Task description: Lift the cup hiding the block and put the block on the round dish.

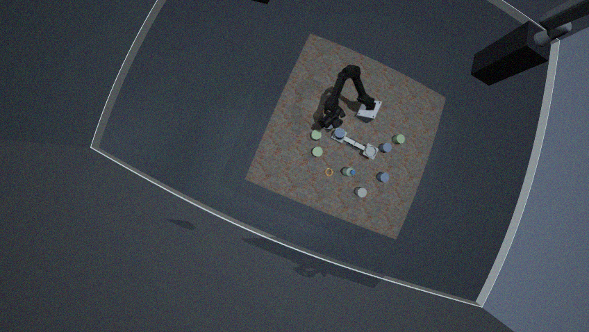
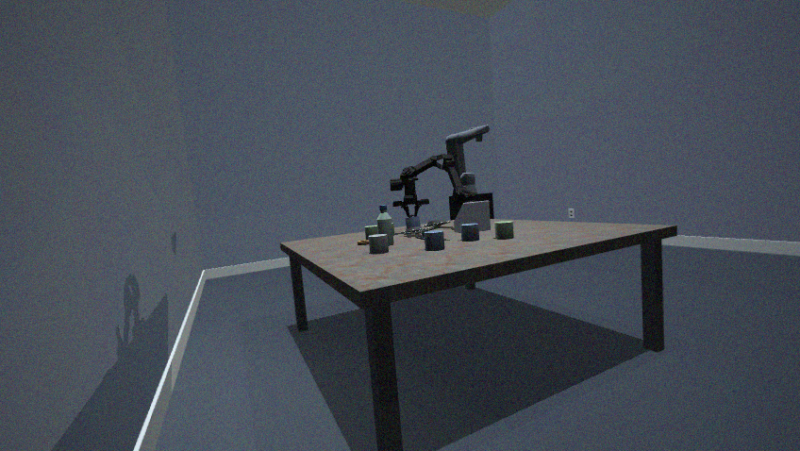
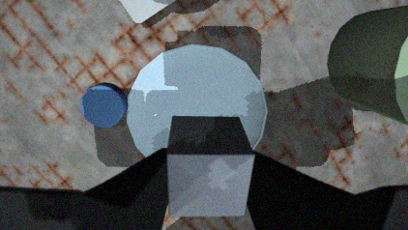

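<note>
The pale round dish is 7 cm below my gripper tip. Also, from my gripper tip: grey balance bar 8 cm ahead, 24 cm to the left, 4 cm below; grey block 1 cm above; balance 8 cm ahead, 24 cm to the left, 5 cm below.
</note>
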